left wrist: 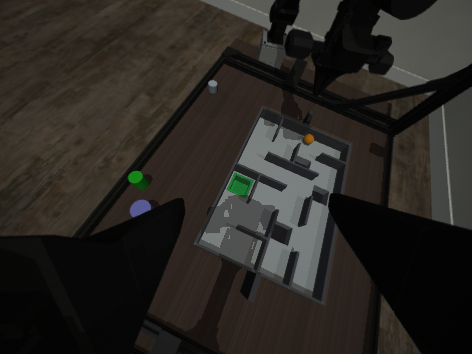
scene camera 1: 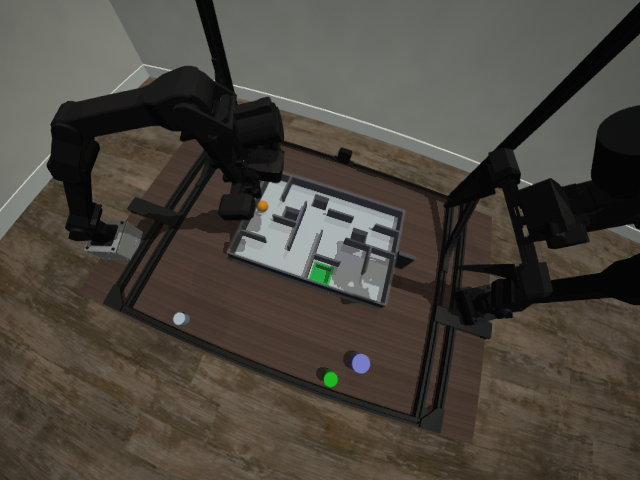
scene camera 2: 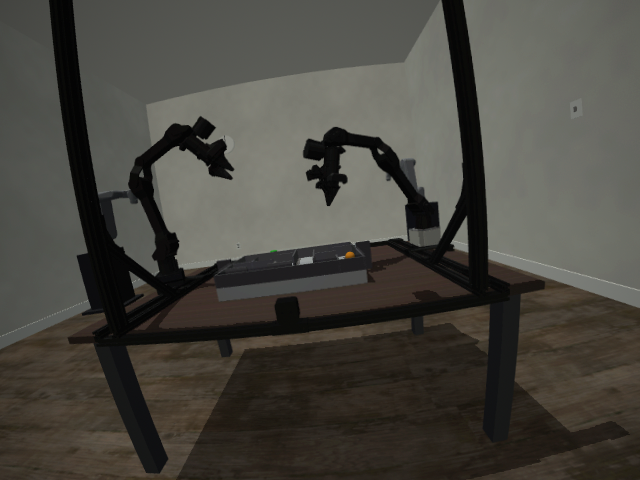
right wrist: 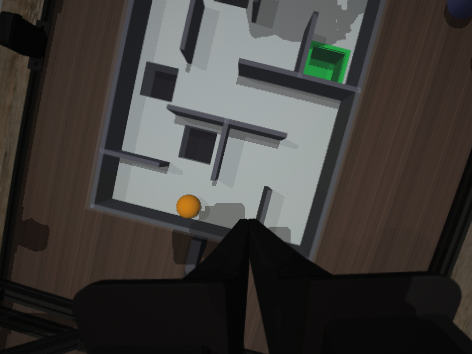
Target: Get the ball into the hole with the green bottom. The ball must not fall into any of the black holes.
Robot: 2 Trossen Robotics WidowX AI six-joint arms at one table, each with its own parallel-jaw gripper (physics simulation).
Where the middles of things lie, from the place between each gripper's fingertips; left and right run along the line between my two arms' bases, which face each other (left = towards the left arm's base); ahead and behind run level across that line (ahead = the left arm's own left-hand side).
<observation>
My left hand is 360 mm above the grey maze box [scene camera 1: 320,236], 180 mm to the left of it and 120 mm past it.
Now: right hand 19 cm above the grey maze box, 15 cm to the right of it and 2 cm past it.
</observation>
